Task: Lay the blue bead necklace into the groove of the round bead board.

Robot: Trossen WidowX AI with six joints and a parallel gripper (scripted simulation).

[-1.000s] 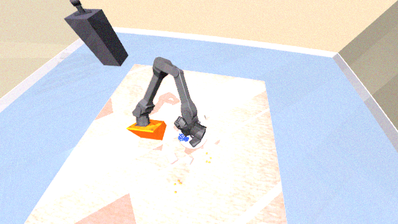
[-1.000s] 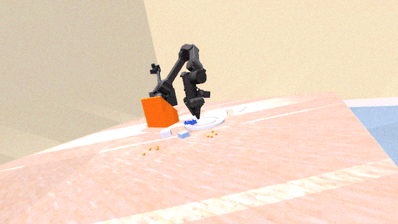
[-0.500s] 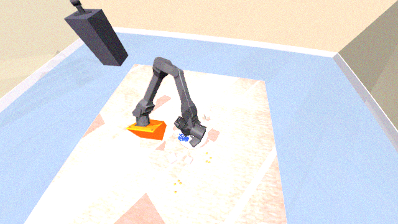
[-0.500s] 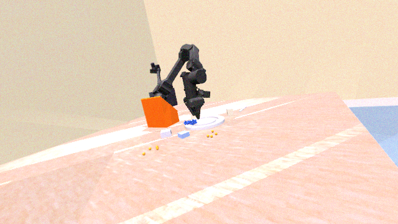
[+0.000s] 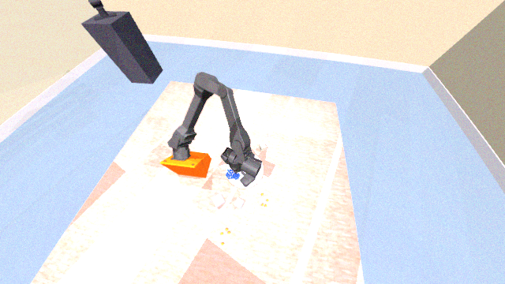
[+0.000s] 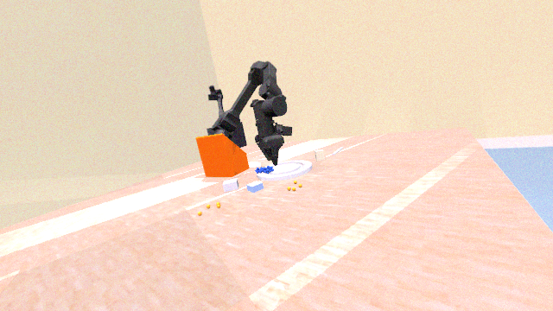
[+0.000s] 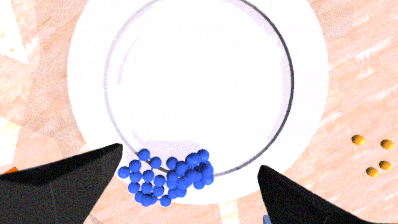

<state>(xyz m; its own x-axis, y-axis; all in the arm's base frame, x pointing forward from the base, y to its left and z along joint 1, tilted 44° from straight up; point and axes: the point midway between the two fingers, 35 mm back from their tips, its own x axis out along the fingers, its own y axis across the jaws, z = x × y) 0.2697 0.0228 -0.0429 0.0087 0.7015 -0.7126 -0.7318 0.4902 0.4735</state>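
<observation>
My gripper tip is now 2 cm short of the round white bead board, 3 cm to the right of it and 3 cm above it. Round my gripper tip: white block: 8 cm behind, 14 cm to the right, 3 cm below; light blue cube: 2 cm ahead, 14 cm to the right, 3 cm below; beige cube: 11 cm ahead, 17 cm to the left, 2 cm below.
</observation>
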